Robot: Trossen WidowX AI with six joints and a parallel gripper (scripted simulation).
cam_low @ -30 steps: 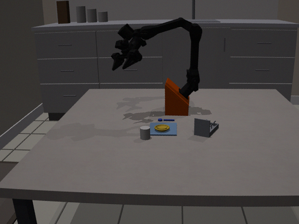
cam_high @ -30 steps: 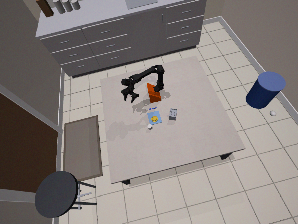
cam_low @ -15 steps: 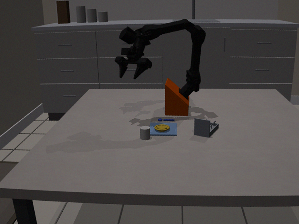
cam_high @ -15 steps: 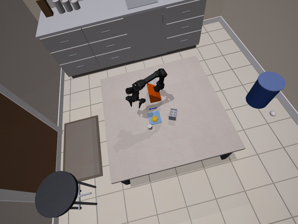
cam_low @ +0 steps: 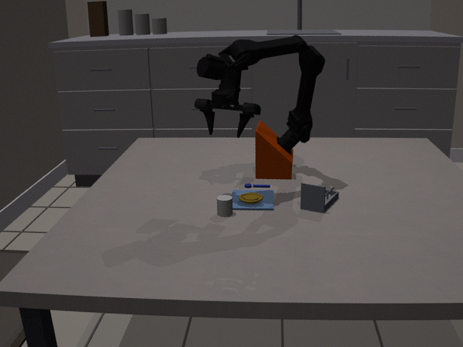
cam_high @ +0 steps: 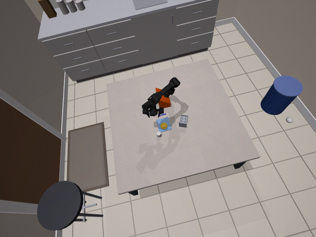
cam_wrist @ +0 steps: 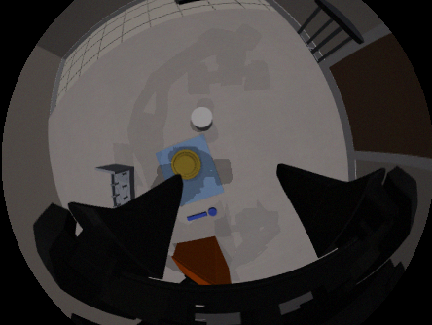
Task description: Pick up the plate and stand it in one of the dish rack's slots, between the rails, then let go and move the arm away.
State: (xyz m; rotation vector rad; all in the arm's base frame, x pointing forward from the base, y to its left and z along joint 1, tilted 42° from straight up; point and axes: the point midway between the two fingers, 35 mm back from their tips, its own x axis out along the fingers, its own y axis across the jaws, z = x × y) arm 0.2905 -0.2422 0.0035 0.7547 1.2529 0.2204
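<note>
Now: the yellow plate 19 cm below my gripper tip, 8 cm to the left of it and 1 cm ahead of it. The rest, counted from my gripper tip: blue utensil (20 cm below, 13 cm behind, 8 cm to the left); light blue flat pad (20 cm below, 8 cm to the left, 1 cm behind); white cup (18 cm below, 9 cm ahead).
</note>
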